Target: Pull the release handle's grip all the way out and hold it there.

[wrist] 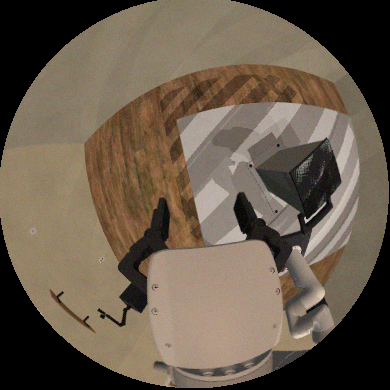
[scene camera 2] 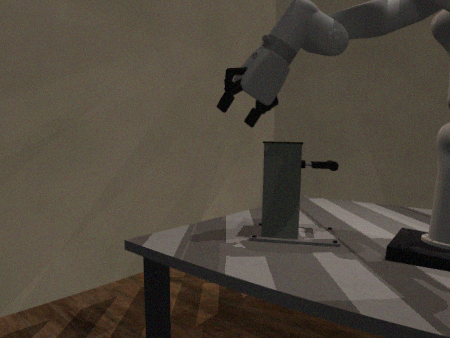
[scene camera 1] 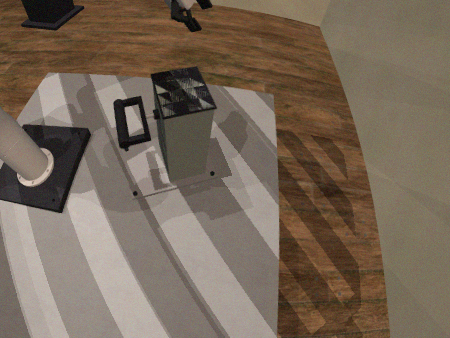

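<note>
The release handle's grip (scene camera 1: 119, 125) (scene camera 2: 327, 165) (wrist: 320, 214) is a black rectangular loop. It stands out from the side of a tall grey-green housing (scene camera 1: 186, 145) (scene camera 2: 281, 190) (wrist: 280, 165), near its top, on the side facing the robot's base. A short thin rod shows between grip and housing in both scene views. My gripper (scene camera 1: 200, 15) (scene camera 2: 238, 113) (wrist: 201, 202) is open, with nothing between its fingers. It hangs tilted, higher than the housing and on the side away from the grip, touching neither. In the wrist view the housing partly hides the grip.
The housing stands on a thin base plate (scene camera 2: 320, 243) on the striped table (scene camera 1: 110, 280) (scene camera 2: 300, 270). The robot's black base (scene camera 1: 70, 150) (scene camera 2: 415, 256) stands on the grip's side of the housing. A black post (scene camera 1: 49, 7) shows behind the table.
</note>
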